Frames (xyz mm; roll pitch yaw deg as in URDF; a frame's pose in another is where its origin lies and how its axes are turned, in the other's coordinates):
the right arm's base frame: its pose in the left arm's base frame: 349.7 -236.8 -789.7 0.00 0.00 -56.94
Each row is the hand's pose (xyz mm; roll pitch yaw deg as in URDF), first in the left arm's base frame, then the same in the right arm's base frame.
Working: the left arm's base frame: its pose in the right arm's base frame: -389.2 -163.9 789.7 0.00 0.00 56.94

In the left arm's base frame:
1: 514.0 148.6 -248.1 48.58 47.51 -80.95
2: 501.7 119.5 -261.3 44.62 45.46 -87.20
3: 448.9 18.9 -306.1 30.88 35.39 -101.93
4: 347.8 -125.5 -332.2 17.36 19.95 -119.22
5: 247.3 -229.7 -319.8 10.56 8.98 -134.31
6: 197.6 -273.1 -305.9 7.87 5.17 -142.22
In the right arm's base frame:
1: -233.4 347.9 541.6 48.58 47.51 -24.01
2: -215.7 321.8 528.4 44.62 45.46 -30.26
3: -160.2 222.6 483.6 30.88 35.39 -44.99
4: -94.3 59.1 457.5 17.36 19.95 -62.28
5: -61.8 -81.9 469.9 10.56 8.98 -77.37
6: -52.6 -147.3 483.8 7.87 5.17 -85.28

